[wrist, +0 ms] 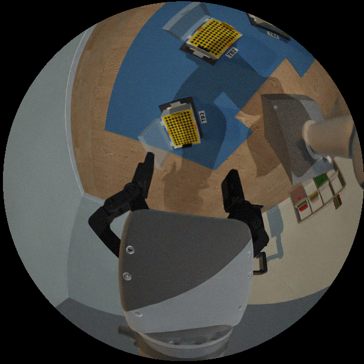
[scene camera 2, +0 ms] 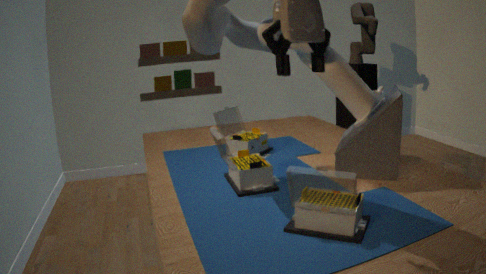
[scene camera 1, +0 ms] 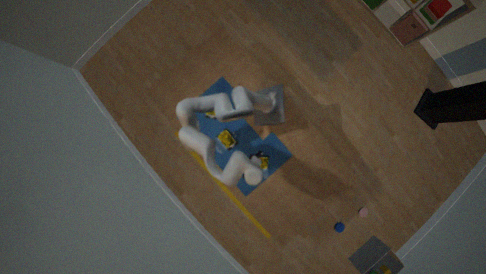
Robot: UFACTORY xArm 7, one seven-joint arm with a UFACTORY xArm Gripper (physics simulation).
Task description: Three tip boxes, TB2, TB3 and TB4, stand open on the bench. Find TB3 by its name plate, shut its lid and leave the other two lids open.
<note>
In view: my gripper (scene camera 2: pixel 301 73) and a TB3 tip box (wrist: pixel 180 124).
My gripper shows as well in the wrist view (wrist: pixel 191 168).
</note>
